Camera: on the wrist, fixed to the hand. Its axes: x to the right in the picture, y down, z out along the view.
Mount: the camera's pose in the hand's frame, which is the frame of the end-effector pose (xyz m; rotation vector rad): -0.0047 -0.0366 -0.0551 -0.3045 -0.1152 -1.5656
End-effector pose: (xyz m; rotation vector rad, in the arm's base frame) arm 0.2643 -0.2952 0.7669 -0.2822 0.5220 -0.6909
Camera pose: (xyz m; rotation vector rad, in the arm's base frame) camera 0.2119 -0.3234 0.7377 -1.0485 0.2016 -2.0918
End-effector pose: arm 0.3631 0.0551 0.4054 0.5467 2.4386 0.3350
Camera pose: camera 0.3216 0.0147 0.4377 -1.3750 1.9276 -0.0279
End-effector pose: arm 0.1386 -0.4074 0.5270 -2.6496 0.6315 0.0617
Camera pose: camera 0.1477 -0.3980 0.5920 -2.6002 -1.6026 -0.1524
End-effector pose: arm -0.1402 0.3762 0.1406 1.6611 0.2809 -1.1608
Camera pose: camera -0.1367 0.4396 0.1214 0.8885 1.7714 -2.1084
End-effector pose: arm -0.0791 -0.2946 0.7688 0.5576 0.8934 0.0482
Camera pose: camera -0.1302 -0.3030 0.7274 -0.5184 0.9803 -1.2278
